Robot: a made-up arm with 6 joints.
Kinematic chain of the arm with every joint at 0, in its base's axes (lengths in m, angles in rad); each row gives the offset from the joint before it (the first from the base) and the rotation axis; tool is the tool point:
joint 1: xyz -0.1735 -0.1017 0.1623 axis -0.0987 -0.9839 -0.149
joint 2: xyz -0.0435 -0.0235 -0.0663 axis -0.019 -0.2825 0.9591
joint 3: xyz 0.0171 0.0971 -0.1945 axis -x
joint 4: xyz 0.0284 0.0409 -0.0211 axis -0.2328 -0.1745 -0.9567
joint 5: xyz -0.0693 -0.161 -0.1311 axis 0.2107 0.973 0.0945
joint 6: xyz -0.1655 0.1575 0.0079 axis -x
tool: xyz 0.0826 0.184 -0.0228
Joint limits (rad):
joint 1: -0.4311..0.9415
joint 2: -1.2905..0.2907
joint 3: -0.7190..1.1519
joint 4: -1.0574..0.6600
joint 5: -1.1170..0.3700
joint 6: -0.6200..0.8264
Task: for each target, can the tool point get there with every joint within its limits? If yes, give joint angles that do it. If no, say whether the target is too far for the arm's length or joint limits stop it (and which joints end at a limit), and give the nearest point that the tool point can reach.
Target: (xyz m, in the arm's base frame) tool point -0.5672 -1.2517 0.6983
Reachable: no: too far | nearest point -0.4680 -0.2756 -0.0429 | short by 1.230 m
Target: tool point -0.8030 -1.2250 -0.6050
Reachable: no: too far | nearest point -0.4509 -0.3225 -0.2257 | short by 1.040 m
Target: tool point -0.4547 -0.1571 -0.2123
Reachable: yes | joints -0.0934 0.1429 1.0100 -0.8939 -0.0043 0.2245
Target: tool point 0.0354 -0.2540 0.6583
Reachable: no: joint limits stop it (at a limit: joint 1, joint 2, joint 3, joint 4, joint 5) | nearest point 0.1349 -0.0887 0.2236 | short by 0.476 m
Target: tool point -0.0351 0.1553 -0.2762
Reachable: yes | joints 0.4407 -0.3960 0.3122 0.0480 0.0489 -0.1998
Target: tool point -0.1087 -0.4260 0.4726
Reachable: no: joint limits stop it (at a limit: joint 1, joint 2, joint 3, joint 4, joint 5, joint 6) | nearest point 0.1254 -0.0903 0.2205 | short by 0.481 m
